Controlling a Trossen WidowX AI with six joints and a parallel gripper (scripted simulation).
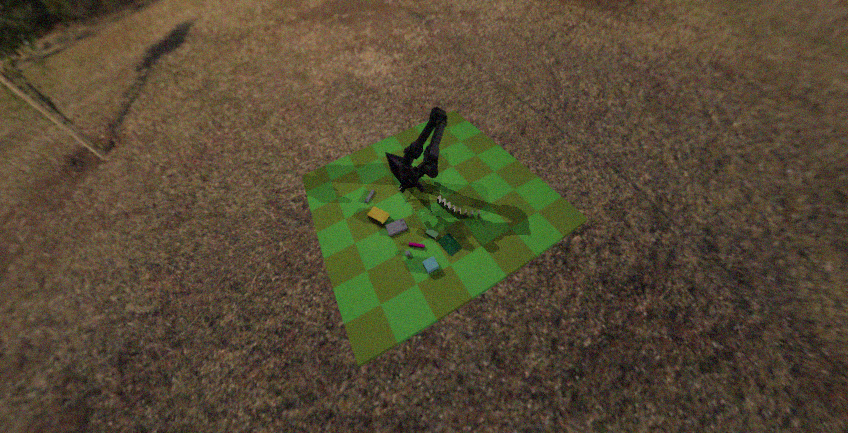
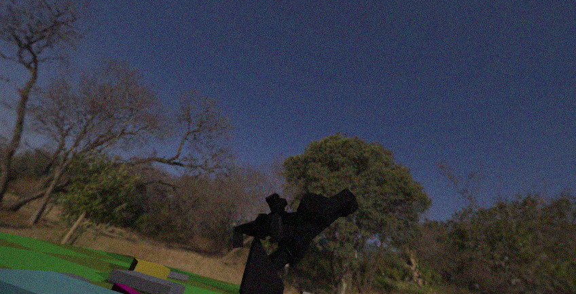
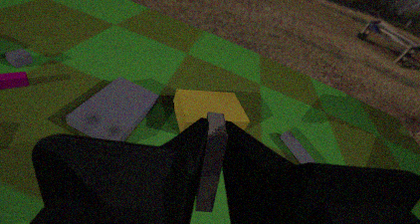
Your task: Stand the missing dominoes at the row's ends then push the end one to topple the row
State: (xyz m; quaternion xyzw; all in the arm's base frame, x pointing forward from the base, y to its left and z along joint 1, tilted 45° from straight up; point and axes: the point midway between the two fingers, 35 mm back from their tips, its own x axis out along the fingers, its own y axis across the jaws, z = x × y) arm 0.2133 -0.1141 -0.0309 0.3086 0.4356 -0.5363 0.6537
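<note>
Right now my gripper tip is 140 mm above the grey block, 110 mm to the left of it and 110 mm short of it. Also, from my gripper tip: grey bar 190 mm behind, 150 mm to the right, 140 mm below; small grey-green block 250 mm ahead, 140 mm below, 30 mm to the left; yellow block 160 mm to the right, 130 mm below, 20 mm behind.
</note>
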